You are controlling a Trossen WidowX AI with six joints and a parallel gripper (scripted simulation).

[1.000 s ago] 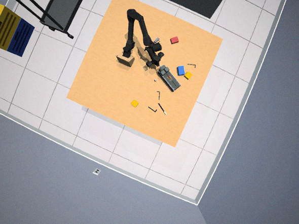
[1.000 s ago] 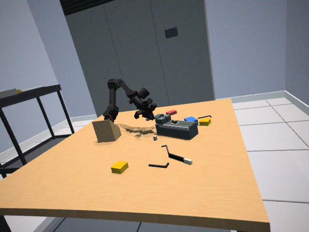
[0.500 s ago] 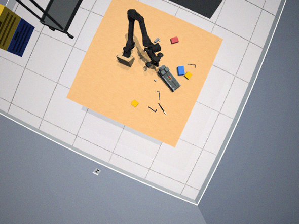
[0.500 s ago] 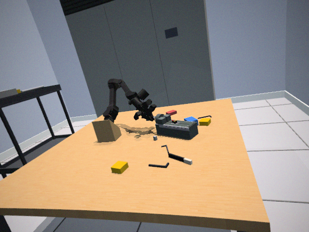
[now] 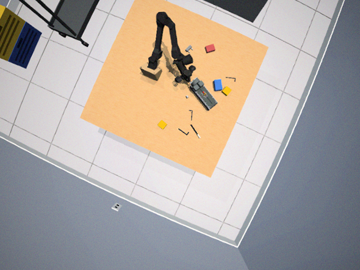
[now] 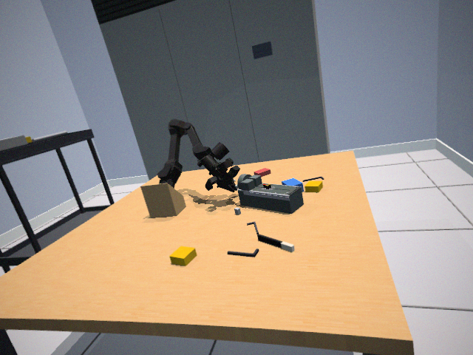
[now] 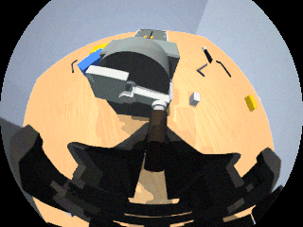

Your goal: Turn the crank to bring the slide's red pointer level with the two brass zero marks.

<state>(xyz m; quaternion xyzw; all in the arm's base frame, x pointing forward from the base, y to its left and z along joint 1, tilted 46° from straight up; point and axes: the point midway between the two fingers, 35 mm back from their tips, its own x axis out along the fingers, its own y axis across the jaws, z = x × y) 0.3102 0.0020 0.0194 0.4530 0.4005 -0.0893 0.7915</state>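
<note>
The small grey cube lies 20 mm ahead of my gripper tip, 110 mm to the right of it and 50 mm below it. The rest, counted from my gripper tip: blue block (240 mm ahead, 70 mm to the left, 40 mm below); then dark crank handle (20 mm behind, 10 mm to the left, 20 mm above); then red pointer (140 mm ahead, 50 mm to the right, 30 mm above).
</note>
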